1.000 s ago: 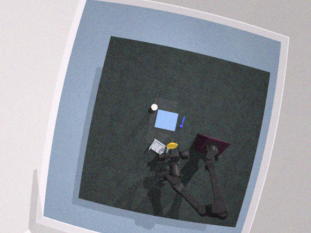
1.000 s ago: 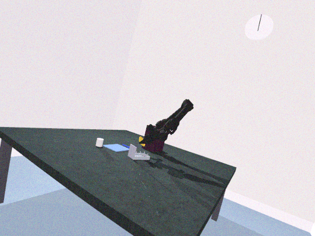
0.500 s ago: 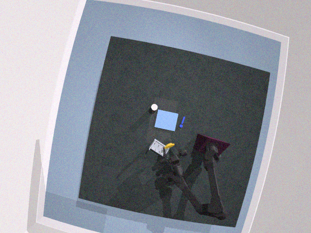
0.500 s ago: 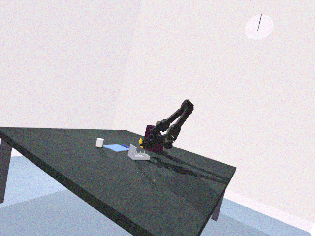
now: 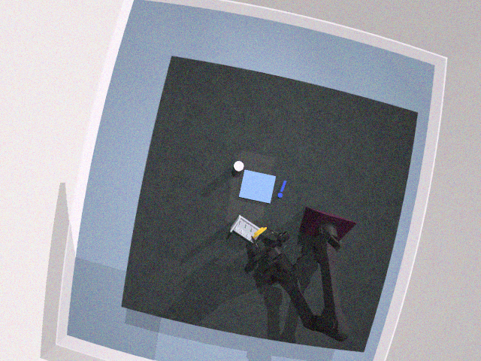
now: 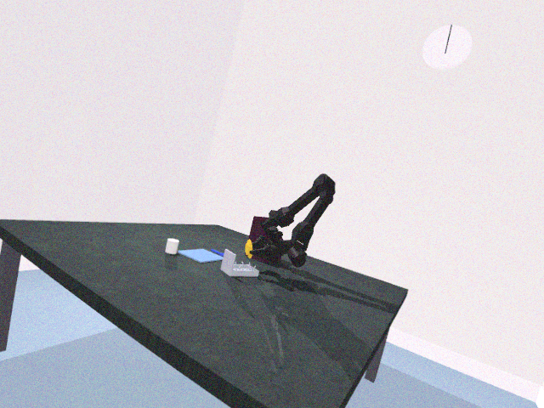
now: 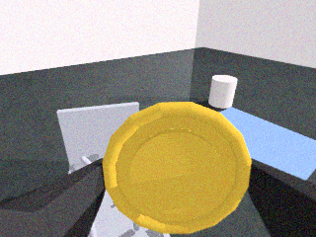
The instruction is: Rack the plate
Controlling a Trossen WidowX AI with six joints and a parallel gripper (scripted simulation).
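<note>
My gripper tip is now 5 cm short of the dish rack, 1 cm to the right of it and 6 cm above it. Round my gripper tip: white cup: 11 cm ahead, 27 cm to the right, 6 cm below; yellow plate: 1 cm to the left; blue utensil: 10 cm behind, 18 cm to the right, 8 cm below.
</note>
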